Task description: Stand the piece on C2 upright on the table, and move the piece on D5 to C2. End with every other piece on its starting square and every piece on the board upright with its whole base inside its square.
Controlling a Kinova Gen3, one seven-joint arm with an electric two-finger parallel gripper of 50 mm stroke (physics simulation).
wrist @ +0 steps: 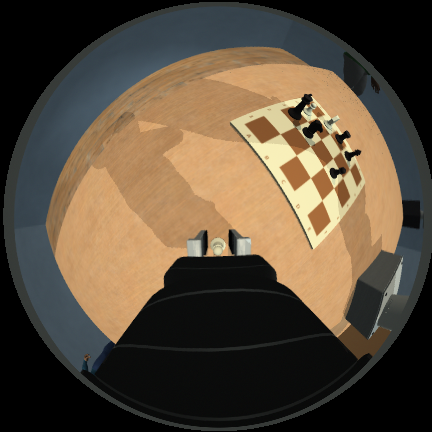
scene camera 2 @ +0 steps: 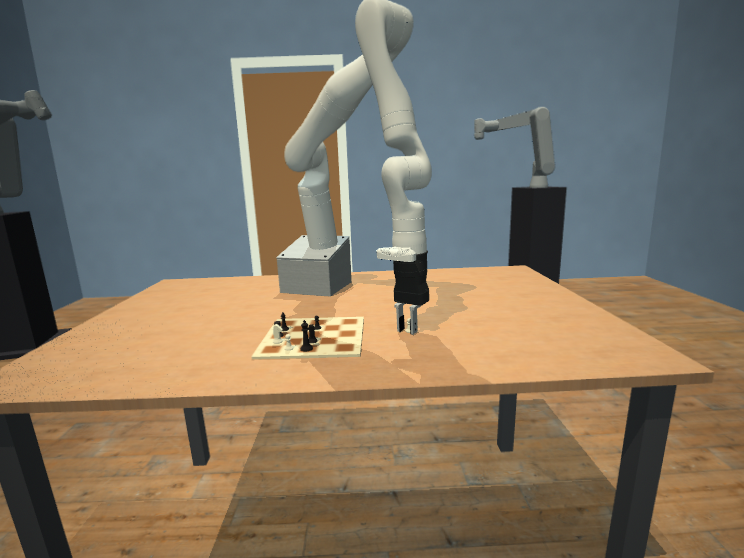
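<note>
A small cream piece stands upright on the table, right of the board in the scene view. My gripper is open around it, with a gap on each side in the wrist view. The piece's lower part is partly hidden by the fingers in the scene view. The tall black piece on D5 stands at the board's far left in the scene view. The light square C2 is bare. The chessboard lies flat.
Other pieces on the board are a black king on A3, a white pawn on A4, a black knight on B3, a white knight on B5, and black pieces on C5 and D3.
</note>
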